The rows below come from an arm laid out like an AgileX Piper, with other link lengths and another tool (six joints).
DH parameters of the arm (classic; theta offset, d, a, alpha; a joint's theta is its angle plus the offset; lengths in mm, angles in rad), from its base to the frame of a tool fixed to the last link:
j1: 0 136.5 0 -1.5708
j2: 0.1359 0 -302.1 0
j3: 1.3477 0 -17.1 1.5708
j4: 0 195.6 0 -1.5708
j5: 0 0 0 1.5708
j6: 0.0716 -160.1 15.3 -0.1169
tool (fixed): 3.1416 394.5 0 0
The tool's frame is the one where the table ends.
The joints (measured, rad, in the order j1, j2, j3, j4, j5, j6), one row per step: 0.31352, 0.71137, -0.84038, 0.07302, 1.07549, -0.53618; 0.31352, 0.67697, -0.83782, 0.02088, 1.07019, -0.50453; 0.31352, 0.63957, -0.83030, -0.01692, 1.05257, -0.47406; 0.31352, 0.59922, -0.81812, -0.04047, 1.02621, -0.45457; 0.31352, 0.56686, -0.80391, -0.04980, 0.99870, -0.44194; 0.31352, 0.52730, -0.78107, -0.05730, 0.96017, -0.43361; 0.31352, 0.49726, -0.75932, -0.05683, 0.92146, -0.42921
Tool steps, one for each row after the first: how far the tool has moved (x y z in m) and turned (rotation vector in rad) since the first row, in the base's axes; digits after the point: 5 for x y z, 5 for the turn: 0.00215, -0.01017, 0.00221, -0.01709, -0.04320, -0.03579; 0.00441, -0.01706, 0.00581, -0.01673, -0.09275, -0.06791; 0.00594, -0.02120, 0.00999, -0.00687, -0.14721, -0.08808; 0.00683, -0.02246, 0.01321, 0.00893, -0.19025, -0.09914; 0.00763, -0.02336, 0.01619, 0.02707, -0.24264, -0.10599; 0.00866, -0.02252, 0.01878, 0.04701, -0.28548, -0.10785
